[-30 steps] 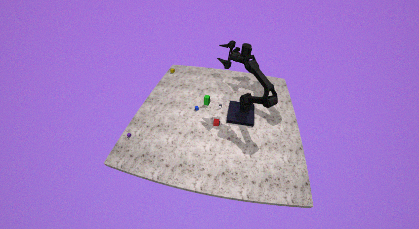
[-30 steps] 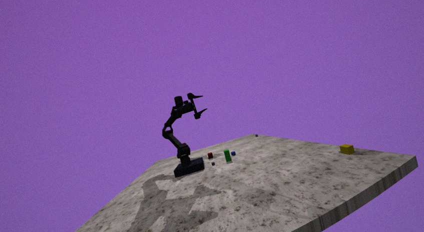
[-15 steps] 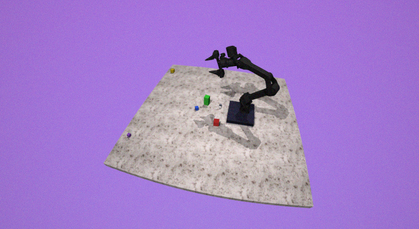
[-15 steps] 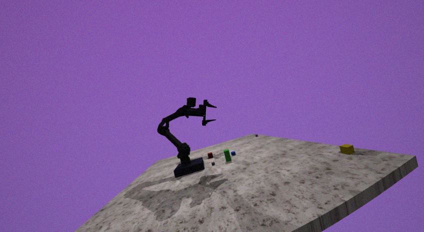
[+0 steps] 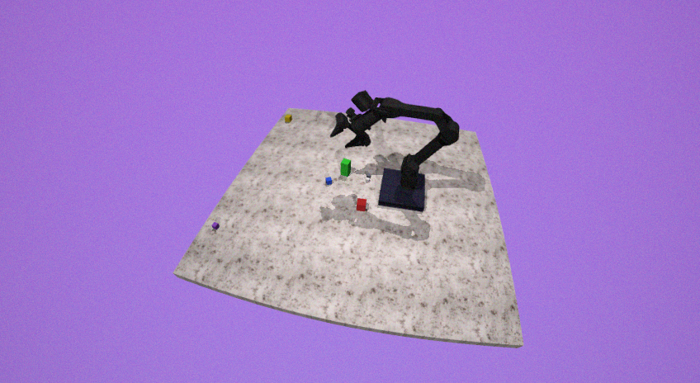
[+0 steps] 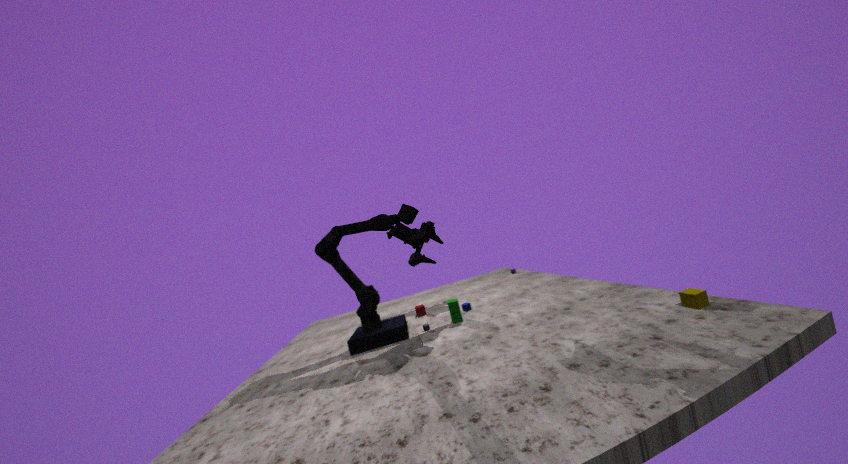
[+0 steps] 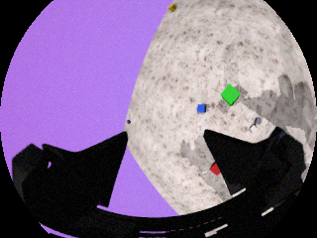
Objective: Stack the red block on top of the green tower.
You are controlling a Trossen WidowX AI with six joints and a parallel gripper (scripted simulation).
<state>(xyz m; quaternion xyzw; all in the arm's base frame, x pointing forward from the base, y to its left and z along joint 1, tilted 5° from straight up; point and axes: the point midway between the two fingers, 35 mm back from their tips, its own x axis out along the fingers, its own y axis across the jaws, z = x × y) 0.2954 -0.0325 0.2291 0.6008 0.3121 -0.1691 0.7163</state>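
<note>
My gripper tip is now 230 mm above the red block, 130 mm to the right of it and 110 mm past it. Round my gripper tip: blue cube (240 mm below, 50 mm ahead, 10 mm to the right); then purple cube (510 mm ahead, 300 mm to the left, 240 mm below); then tiny dark cube (240 mm below, 140 mm behind, 60 mm to the right).
</note>
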